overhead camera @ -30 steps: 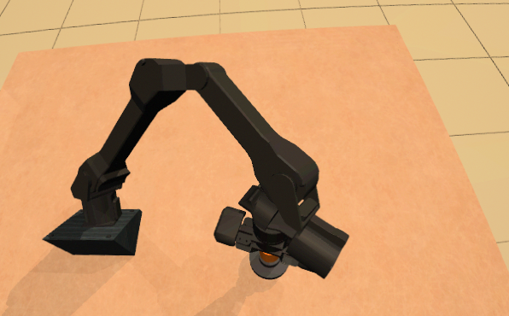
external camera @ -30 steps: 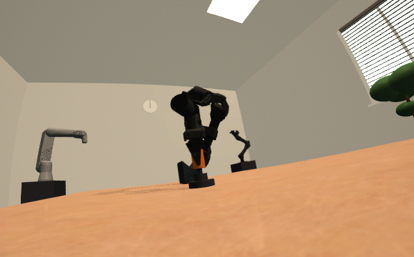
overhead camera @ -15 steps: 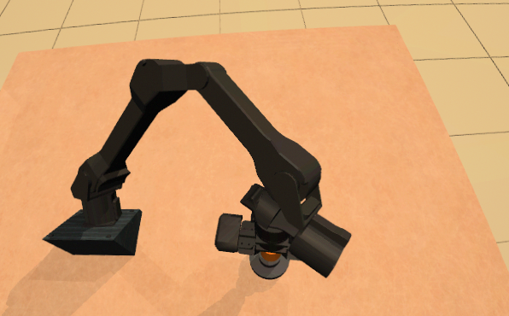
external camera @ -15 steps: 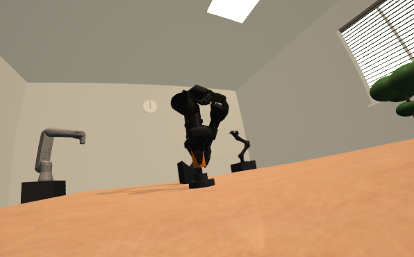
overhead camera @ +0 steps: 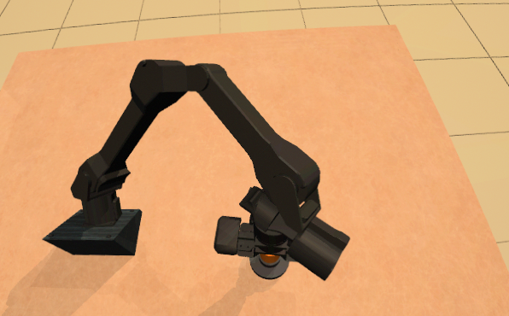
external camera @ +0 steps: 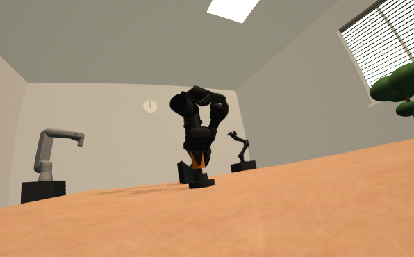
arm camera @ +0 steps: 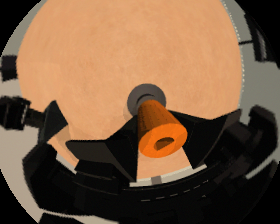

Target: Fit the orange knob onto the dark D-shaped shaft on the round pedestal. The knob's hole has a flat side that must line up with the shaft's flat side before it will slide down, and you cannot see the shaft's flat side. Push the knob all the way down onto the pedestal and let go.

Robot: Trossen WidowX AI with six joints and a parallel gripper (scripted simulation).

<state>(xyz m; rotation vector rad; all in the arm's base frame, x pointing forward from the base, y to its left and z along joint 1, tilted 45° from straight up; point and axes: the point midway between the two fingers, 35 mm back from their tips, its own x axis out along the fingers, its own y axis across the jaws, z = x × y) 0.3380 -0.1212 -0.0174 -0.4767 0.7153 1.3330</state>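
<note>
The orange knob is 20 mm above my gripper tip. The rest, counted from my gripper tip: dark round pedestal 40 mm below.
</note>
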